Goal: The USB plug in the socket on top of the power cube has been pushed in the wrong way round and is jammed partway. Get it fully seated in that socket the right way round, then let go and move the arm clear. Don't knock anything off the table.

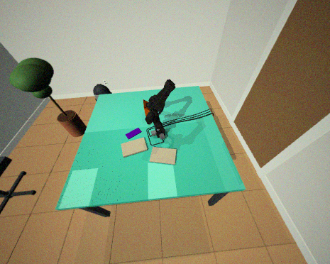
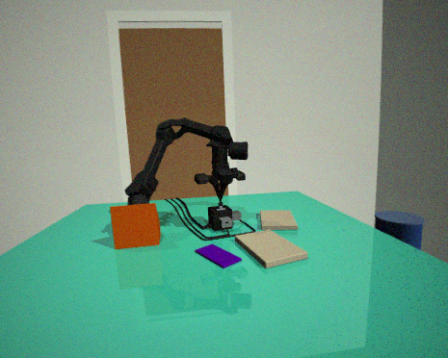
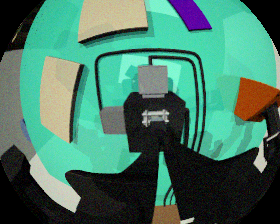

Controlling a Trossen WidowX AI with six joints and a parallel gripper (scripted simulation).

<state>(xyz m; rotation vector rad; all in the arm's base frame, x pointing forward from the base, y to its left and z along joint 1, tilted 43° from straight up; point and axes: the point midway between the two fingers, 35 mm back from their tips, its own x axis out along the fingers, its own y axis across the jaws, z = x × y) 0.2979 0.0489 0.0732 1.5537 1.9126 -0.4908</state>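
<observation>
The usb plug lies 20 mm below my gripper tip. The rest, counted from my gripper tip: purple card 240 mm to the right, 110 mm below, 30 mm behind.
</observation>
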